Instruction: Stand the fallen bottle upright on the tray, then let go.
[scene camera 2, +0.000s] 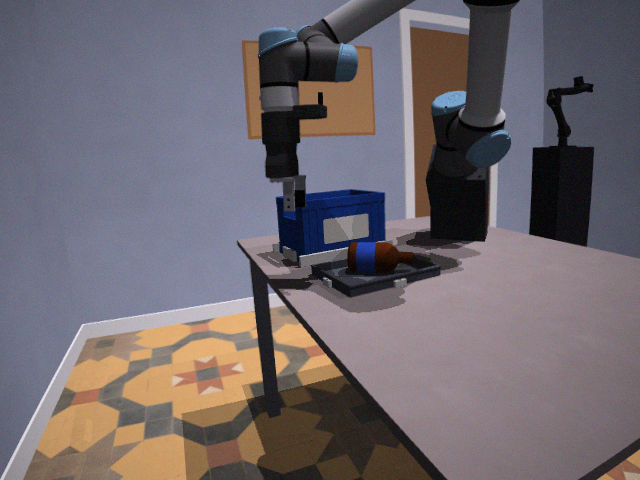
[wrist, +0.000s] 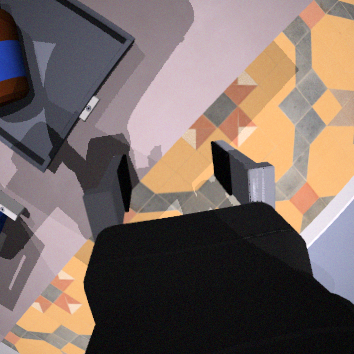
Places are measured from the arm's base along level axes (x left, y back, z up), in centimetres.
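Pixels of known places: gripper, fingertip midpoint: (scene camera 2: 295, 208) (wrist: 170, 164); arm's base, link origin: (scene camera 2: 457, 160).
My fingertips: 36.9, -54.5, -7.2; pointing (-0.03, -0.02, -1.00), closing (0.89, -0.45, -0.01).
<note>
Ahead of a thing's pixels: the offset from my fingertips to its top centre, as dx, dy, dz. "spot": to the spot under its first point. Level surfaces: height alone.
The brown bottle {-10.4, +20.6, -10.9} (scene camera 2: 385, 258) (wrist: 10, 90) with a blue label lies on its side on the dark grey tray {-9.9, +18.8, -16.3} (scene camera 2: 356, 288) (wrist: 75, 55). In the scene view its neck points right; in the wrist view part of it shows at the upper left edge, with the neck out of frame. My gripper (scene camera 2: 294, 205) (wrist: 170, 164) is open and empty, with its fingers pointing down. It hangs above and to the left of the tray in the scene view, apart from the bottle. In the wrist view the table edge and floor show between and beyond the fingers.
A blue crate {-37.3, +12.8, -1.3} (scene camera 2: 314, 229) with a pale panel stands on the table {dz -18.8} (scene camera 2: 491, 335) behind the tray, near the gripper. A pale bar {spot: -24.5, +8.3, -16.9} (scene camera 2: 323, 256) lies between crate and tray. The arm's black base (scene camera 2: 457, 211) stands at the table's back.
</note>
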